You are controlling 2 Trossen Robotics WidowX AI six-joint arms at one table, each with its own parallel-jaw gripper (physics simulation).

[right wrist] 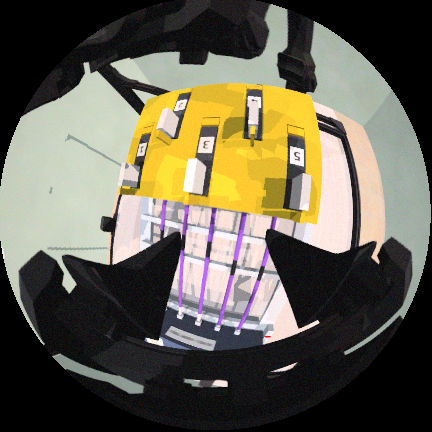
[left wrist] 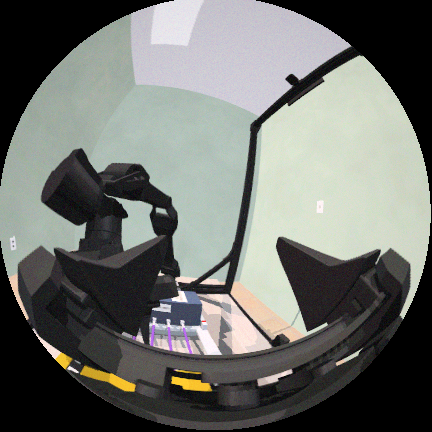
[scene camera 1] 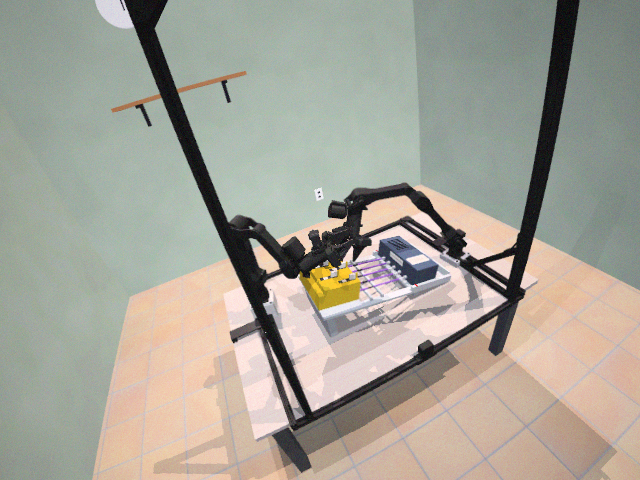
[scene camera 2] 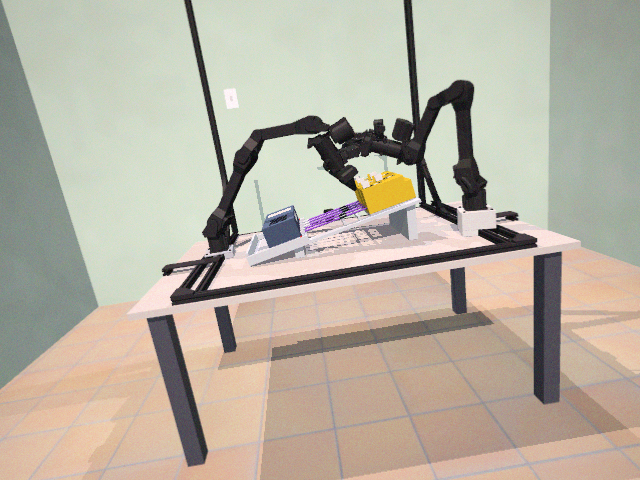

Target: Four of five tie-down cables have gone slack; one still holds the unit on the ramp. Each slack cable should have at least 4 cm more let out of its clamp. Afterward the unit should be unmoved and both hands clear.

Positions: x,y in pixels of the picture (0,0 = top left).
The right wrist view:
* right gripper: 224,235
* clamp: 198,170
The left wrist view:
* left gripper: 223,242
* right gripper: 123,348
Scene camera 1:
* left gripper: 351,234
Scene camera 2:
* left gripper: 345,136
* right gripper: 351,187
